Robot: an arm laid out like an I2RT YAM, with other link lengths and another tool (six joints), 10 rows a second.
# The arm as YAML. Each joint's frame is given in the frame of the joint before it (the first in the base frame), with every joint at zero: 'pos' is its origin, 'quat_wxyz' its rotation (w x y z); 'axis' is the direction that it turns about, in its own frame. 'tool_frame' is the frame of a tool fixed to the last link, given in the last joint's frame.
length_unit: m
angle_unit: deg
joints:
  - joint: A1
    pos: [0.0, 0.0, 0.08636]
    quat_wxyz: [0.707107, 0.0, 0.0, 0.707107]
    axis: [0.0, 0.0, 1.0]
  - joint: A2
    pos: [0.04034, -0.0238, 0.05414]
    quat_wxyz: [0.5, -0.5, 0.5, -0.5]
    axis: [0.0, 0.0, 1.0]
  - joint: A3
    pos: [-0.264, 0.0, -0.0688]
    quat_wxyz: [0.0, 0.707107, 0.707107, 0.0]
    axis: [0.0, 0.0, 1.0]
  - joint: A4
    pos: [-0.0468, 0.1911, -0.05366]
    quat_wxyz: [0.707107, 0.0, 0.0, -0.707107]
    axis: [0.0, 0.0, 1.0]
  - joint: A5
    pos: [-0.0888, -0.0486, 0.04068]
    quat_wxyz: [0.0, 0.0, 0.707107, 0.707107]
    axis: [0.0, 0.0, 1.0]
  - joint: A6
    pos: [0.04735, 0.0, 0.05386]
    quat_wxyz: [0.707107, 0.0, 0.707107, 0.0]
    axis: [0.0, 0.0, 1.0]
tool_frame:
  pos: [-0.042, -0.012, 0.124]
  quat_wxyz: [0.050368, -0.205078, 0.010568, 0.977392]
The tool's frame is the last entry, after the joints.
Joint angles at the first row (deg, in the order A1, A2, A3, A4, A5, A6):
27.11, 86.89, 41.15, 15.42, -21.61, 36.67
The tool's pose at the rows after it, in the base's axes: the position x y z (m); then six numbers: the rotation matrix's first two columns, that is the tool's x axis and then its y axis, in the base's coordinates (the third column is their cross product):
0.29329 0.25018 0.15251 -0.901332 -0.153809 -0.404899 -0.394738 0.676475 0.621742
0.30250 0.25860 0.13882 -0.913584 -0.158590 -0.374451 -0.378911 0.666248 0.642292
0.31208 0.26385 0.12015 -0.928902 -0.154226 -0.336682 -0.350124 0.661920 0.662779
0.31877 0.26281 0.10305 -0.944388 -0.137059 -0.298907 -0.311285 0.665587 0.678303
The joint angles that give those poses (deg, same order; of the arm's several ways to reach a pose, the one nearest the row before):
27.88, 90.50, 42.50, 18.63, -23.07, 37.63
27.81, 95.77, 43.94, 21.37, -24.34, 38.68
27.40, 101.38, 44.93, 24.58, -25.39, 39.92
26.59, 105.40, 45.01, 27.05, -25.89, 41.17

